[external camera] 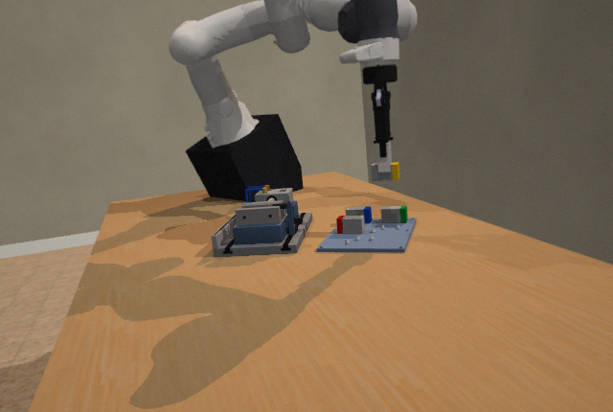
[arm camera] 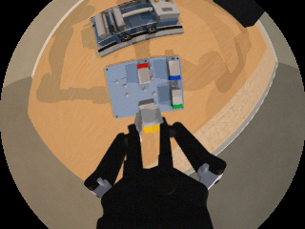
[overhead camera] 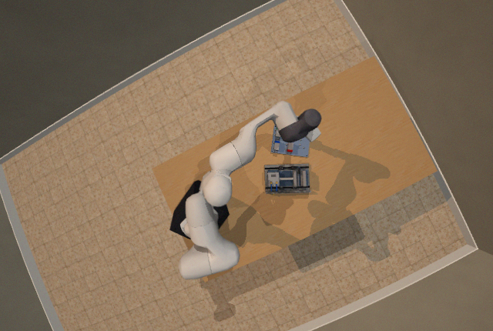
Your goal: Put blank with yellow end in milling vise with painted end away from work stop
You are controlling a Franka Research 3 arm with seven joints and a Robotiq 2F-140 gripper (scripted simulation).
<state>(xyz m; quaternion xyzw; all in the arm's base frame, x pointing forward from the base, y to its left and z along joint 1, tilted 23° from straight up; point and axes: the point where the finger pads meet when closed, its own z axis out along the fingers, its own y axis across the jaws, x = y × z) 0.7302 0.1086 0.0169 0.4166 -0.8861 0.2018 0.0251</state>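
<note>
My gripper is now 4 cm above the yellow-ended blank. Round my hand: infeed plate (18 cm below, 4 cm to the right, 3 cm behind); then red-ended blank (16 cm below, 7 cm to the right, 6 cm behind); then green-ended blank (16 cm below, 6 cm to the left, 6 cm behind).
</note>
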